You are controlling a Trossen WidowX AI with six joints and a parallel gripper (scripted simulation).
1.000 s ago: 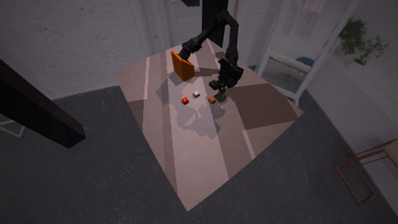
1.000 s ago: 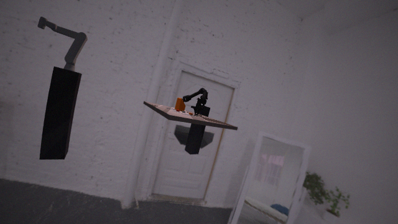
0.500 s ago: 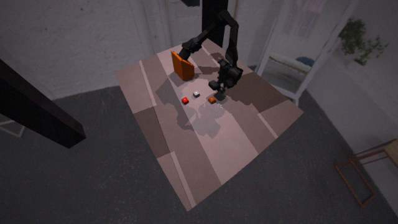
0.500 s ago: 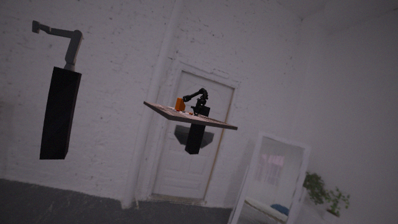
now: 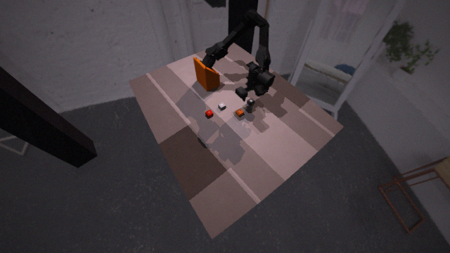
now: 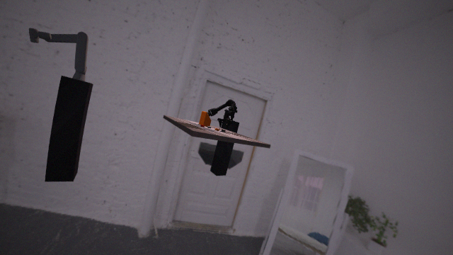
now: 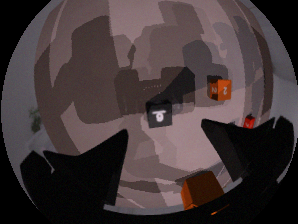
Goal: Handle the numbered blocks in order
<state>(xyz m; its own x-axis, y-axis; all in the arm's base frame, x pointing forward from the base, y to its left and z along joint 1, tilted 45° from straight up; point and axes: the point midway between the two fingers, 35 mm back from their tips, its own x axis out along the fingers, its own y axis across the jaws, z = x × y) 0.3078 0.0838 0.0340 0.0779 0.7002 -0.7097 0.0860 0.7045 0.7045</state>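
My gripper tip is 70 mm past the red block, 240 mm to the left of it and 30 mm above it. Round my gripper tip: orange block: 30 mm ahead, 100 mm to the right, 30 mm below.
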